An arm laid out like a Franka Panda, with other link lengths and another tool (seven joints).
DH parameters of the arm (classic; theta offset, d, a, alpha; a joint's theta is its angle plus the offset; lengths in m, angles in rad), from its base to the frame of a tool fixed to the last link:
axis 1: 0 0.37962 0 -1.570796
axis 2: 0 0 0 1.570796
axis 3: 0 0.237 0.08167 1.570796
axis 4: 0 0 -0.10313 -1.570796
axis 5: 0 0.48 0 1.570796
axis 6: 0 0 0.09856 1.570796
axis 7: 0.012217 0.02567 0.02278 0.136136
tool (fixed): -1.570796 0.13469 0 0
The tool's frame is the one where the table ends.
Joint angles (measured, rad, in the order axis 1, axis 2, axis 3, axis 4, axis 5, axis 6, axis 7), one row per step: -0.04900 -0.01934 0.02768 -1.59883 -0.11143 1.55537 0.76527; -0.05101 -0.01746 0.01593 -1.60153 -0.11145 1.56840 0.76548; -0.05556 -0.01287 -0.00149 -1.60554 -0.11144 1.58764 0.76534; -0.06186 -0.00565 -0.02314 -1.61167 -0.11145 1.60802 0.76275; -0.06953 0.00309 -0.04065 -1.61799 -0.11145 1.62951 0.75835; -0.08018 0.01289 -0.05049 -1.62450 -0.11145 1.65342 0.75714; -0.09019 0.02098 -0.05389 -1.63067 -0.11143 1.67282 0.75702; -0.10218 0.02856 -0.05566 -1.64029 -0.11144 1.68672 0.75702; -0.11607 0.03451 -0.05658 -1.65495 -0.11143 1.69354 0.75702; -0.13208 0.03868 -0.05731 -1.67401 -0.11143 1.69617 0.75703; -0.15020 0.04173 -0.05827 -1.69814 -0.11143 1.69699 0.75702
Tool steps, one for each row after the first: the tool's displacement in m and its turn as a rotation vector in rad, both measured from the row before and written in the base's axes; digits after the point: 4 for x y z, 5 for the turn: 0.0017 -0.0093 -0.0013 0.00001 -0.00840 -0.01251; 0.0025 -0.0150 -0.0032 -0.00014 -0.01051 -0.01969; 0.0021 -0.0191 -0.0062 -0.00030 -0.00661 -0.02311; 0.0022 -0.0173 -0.0072 -0.00074 -0.00577 -0.01842; 0.0027 -0.0142 -0.0078 -0.00126 -0.00723 -0.01663; 0.0022 -0.0094 -0.0070 -0.00099 -0.00493 -0.01113; 0.0006 -0.0096 -0.0095 0.00018 0.00339 -0.01221; -0.0017 -0.0102 -0.0124 0.00201 0.01368 -0.01407; -0.0038 -0.0113 -0.0143 0.00349 0.02031 -0.01649; -0.0057 -0.0125 -0.0168 0.00501 0.02588 -0.01903
